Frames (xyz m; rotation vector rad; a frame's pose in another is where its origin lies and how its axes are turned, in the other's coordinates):
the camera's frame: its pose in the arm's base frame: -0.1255 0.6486 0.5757 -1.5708 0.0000 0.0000
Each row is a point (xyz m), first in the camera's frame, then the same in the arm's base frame.
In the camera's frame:
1: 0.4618 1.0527 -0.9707
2: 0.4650 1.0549 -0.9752
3: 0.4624 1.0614 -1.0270
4: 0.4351 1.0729 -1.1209
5: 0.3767 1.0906 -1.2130
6: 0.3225 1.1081 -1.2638
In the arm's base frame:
1: 0.3363 -0.3221 -0.4770
2: 0.3395 -0.3266 -0.4792
3: 0.3369 -0.3784 -0.4857
4: 0.3096 -0.4723 -0.4972
5: 0.2512 -0.5644 -0.5149
6: 0.1970 -0.6152 -0.5324

